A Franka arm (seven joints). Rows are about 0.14 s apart.
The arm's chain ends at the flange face. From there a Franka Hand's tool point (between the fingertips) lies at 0.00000 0.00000 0.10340 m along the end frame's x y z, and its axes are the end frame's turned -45 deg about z.
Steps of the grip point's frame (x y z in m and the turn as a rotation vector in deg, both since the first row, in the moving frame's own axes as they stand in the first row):
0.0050, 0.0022, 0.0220, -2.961, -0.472, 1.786
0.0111, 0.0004, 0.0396, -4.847, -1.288, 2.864
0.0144, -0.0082, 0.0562, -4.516, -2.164, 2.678
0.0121, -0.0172, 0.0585, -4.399, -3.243, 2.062
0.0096, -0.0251, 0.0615, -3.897, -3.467, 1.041
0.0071, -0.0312, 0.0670, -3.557, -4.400, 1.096
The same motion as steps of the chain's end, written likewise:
0.0020, -0.0064, 0.0221, -2.427, 1.760, 1.786
0.0038, -0.0155, 0.0400, -4.338, 2.517, 2.864
0.0016, -0.0246, 0.0566, -4.723, 1.663, 2.678
-0.0049, -0.0305, 0.0590, -5.404, 0.817, 2.062
-0.0114, -0.0339, 0.0619, -5.207, 0.304, 1.041
-0.0159, -0.0372, 0.0675, -5.626, -0.596, 1.096

